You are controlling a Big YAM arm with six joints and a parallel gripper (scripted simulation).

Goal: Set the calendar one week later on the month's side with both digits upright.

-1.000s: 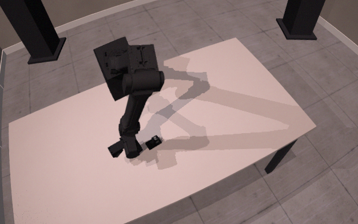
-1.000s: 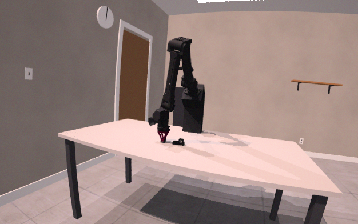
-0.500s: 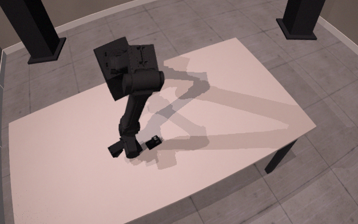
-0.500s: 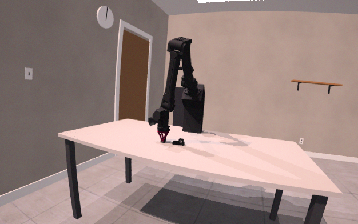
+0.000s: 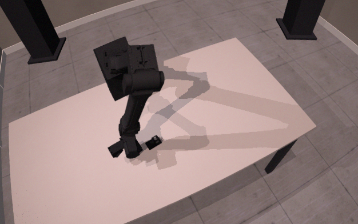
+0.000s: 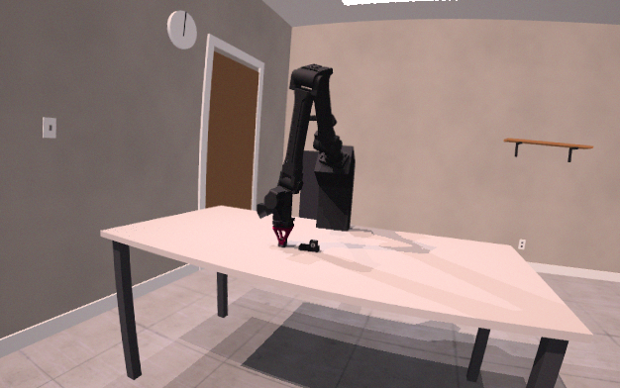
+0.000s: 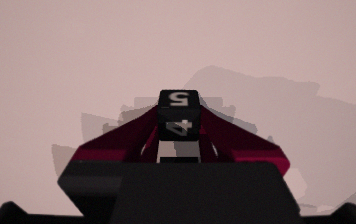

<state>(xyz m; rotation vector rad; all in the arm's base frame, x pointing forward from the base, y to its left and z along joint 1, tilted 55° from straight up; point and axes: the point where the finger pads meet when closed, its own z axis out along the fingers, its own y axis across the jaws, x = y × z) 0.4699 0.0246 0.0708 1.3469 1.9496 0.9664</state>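
My gripper is now right at the black calendar block. Round my hand: black tray (60 mm behind, 90 mm to the left, 10 mm below).
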